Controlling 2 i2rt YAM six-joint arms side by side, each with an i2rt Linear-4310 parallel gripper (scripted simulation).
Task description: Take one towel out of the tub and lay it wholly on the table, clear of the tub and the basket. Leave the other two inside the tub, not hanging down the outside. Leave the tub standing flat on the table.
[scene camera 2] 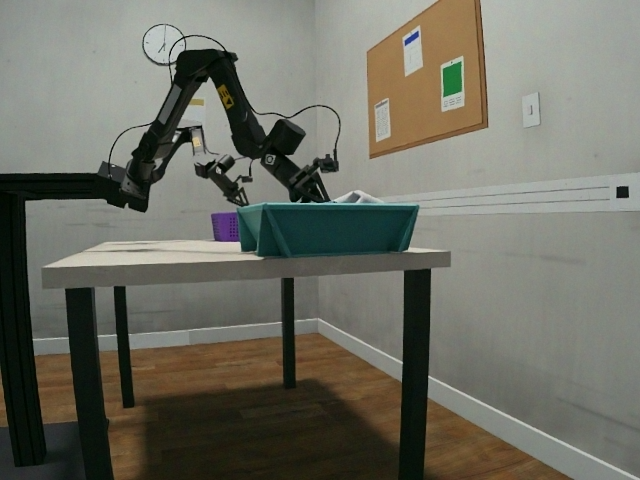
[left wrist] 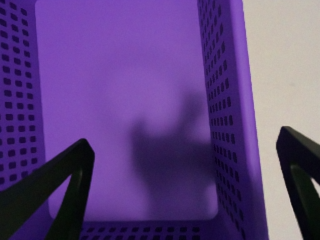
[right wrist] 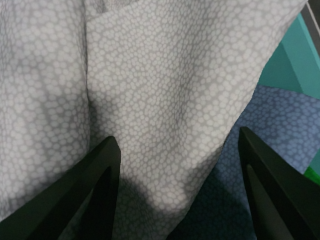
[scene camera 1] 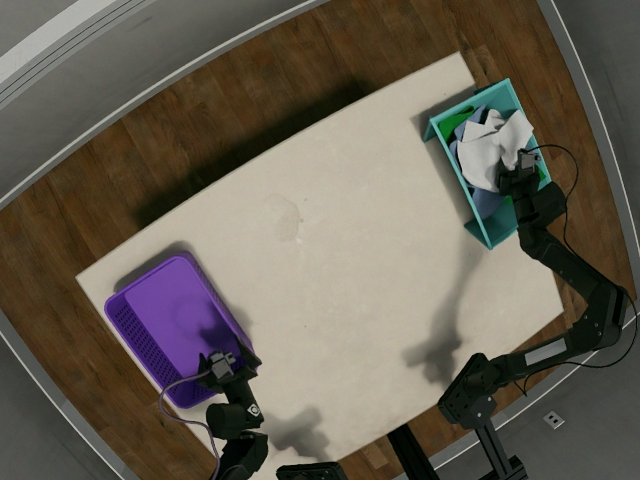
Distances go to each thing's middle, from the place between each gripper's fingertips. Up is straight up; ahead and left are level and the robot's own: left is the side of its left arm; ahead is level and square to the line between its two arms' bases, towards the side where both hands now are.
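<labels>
My right hand is 50 mm above the teal tub [scene camera 2: 286, 230], and it is also 40 mm to the right of the tub and 10 mm short of it. The purple basket [scene camera 1: 166, 320] is 50 mm below my right hand, 930 mm to the left of it and 50 mm ahead of it. Going by their middles, of the things named here the teal tub is the nearest to my right hand.
My left hand is 10 cm above the purple basket, 5 cm short of it and 8 cm to the right of it. As for the teal tub, it is 10 cm below my left hand, 1 cm ahead of it and 81 cm to the right of it.
</labels>
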